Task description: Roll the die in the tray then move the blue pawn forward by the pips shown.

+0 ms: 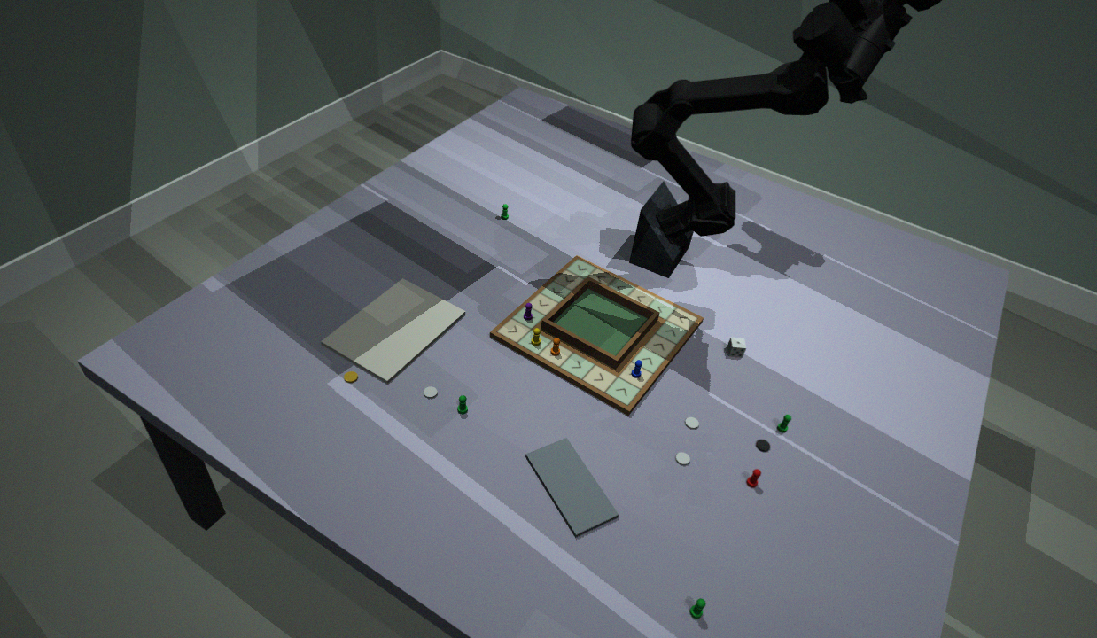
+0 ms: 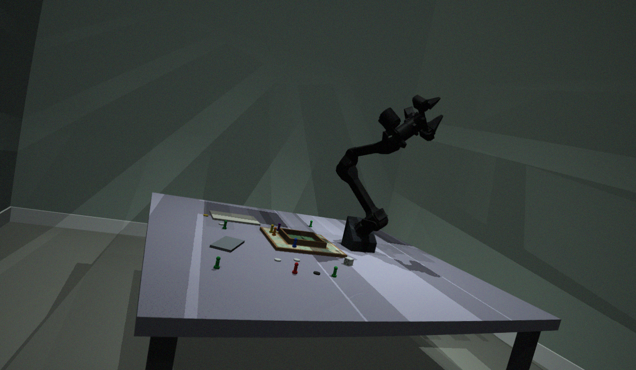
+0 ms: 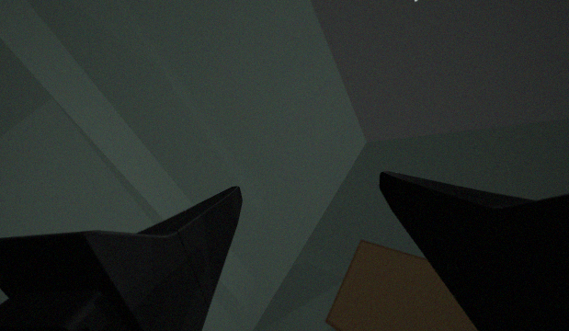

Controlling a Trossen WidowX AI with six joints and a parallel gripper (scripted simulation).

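Right now the white die is 23 cm ahead of my gripper tip, 1 cm to the right of it and 62 cm below it. Round my gripper tip: red pawn 48 cm ahead, 11 cm to the left, 62 cm below; orange pawn 44 cm ahead, 27 cm to the right, 61 cm below; blue pawn 40 cm ahead, 13 cm to the right, 61 cm below.
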